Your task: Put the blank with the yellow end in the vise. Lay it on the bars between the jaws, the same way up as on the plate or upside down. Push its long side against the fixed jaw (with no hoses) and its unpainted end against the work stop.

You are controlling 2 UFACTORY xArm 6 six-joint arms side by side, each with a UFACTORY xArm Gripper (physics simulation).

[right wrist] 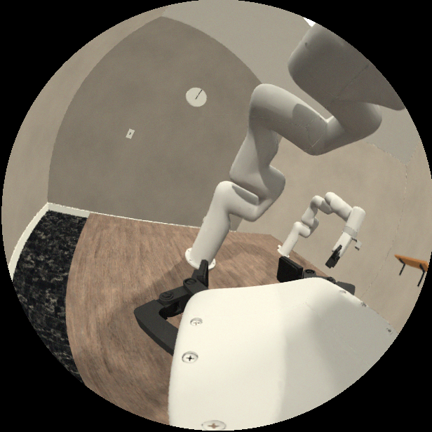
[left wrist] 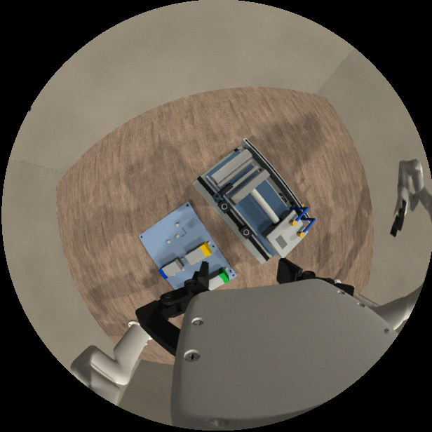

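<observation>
The blank with the yellow end (left wrist: 196,255) lies on the blue plate (left wrist: 161,241) in the left wrist view, its yellow end toward the vise (left wrist: 285,240). The vise stands beside the plate, with blue hoses on the jaw block at its lower right; a white rod runs toward a grey bar farther up. The work stop is hard to make out. My left gripper (left wrist: 244,271) (right wrist: 329,265) is open and empty, high above the plate and vise. My right gripper (right wrist: 244,270) (left wrist: 394,232) is open and empty, raised and away from both.
A blank with a blue end (left wrist: 173,267) and one with a green end (left wrist: 216,282) also lie on the plate, the latter partly behind a left finger. Small pegs stand on the plate's upper half. Arm bases (left wrist: 131,345) (right wrist: 200,259) stand on the brown surface.
</observation>
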